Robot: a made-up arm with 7 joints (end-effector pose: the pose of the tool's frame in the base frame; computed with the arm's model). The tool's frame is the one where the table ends. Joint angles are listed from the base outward.
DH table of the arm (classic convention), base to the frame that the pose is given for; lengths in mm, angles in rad. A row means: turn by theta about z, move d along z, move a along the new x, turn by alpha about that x. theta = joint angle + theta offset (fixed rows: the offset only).
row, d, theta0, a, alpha
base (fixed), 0, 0, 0, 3.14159
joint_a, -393, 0, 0, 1.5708
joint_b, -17, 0, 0, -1.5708
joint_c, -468.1, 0, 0, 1.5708
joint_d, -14.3, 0, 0, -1.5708
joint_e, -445.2, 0, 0, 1.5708
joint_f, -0.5, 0, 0, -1.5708
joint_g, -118, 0, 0, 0
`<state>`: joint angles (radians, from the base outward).
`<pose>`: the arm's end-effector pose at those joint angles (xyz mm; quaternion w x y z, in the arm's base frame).
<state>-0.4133 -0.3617 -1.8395 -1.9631 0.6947 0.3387 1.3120</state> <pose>266.8 -443.4 720.5 0.6104 -0.6592 -0.2982 0.3224</pose>
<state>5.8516 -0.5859 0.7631 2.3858 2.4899 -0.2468 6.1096</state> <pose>292.3 -160.8 578.9 0.7010 0.3590 -0.3932 -0.4745</pose>
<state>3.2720 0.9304 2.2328 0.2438 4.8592 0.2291 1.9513</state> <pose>-740.9 232.8 1057.9 0.2720 0.8792 0.0431 0.3889</pose>
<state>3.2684 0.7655 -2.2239 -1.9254 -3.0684 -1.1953 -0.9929</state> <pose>-453.5 458.8 461.4 0.5493 0.1178 0.7713 -0.2990</pose>
